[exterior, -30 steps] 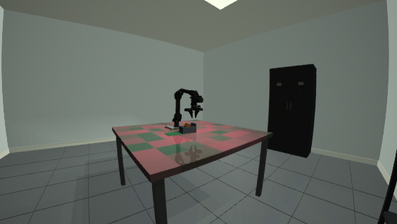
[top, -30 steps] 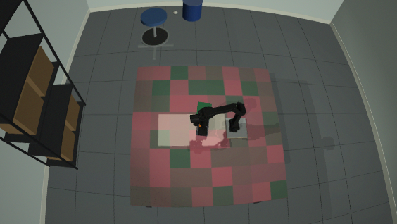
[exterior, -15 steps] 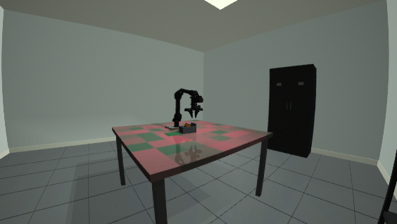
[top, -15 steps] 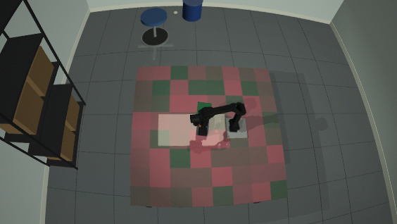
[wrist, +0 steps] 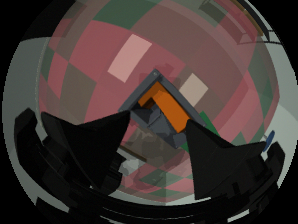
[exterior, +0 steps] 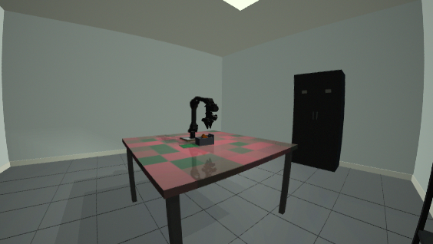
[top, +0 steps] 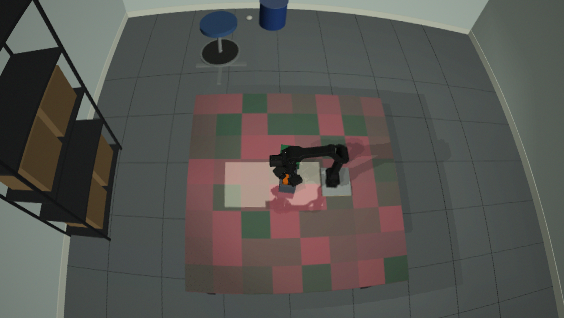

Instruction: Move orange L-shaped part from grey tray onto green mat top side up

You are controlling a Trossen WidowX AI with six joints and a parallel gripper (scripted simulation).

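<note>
Right now the orange L-shaped part is 100 mm below my gripper tip, 10 mm to the right of it and 10 mm behind it.
</note>
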